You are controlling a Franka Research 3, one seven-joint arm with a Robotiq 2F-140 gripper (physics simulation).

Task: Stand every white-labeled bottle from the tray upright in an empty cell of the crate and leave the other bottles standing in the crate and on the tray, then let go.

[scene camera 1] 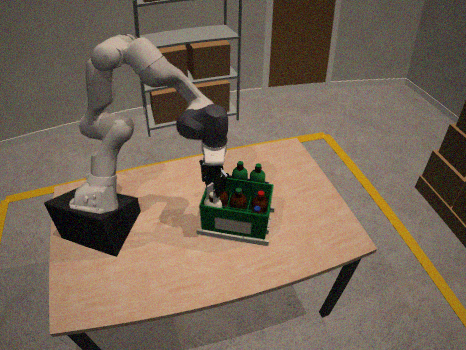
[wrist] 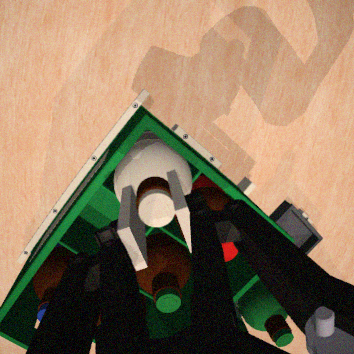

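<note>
A white-labeled bottle with a white cap stands about upright in the corner cell of the green crate, at the front left in the scene view. My gripper is shut on its neck, just below the cap. The bottle's base is hidden, so I cannot tell whether it touches the crate floor. A brown bottle with a green cap, a red-capped bottle and a blue-capped bottle stand in other cells. Another brown bottle is partly hidden behind my gripper.
Two green bottles stand behind the crate; the tray is hidden. One green bottle shows in the wrist view. The crate stands on the wooden table. A dark block is beside the crate in the wrist view.
</note>
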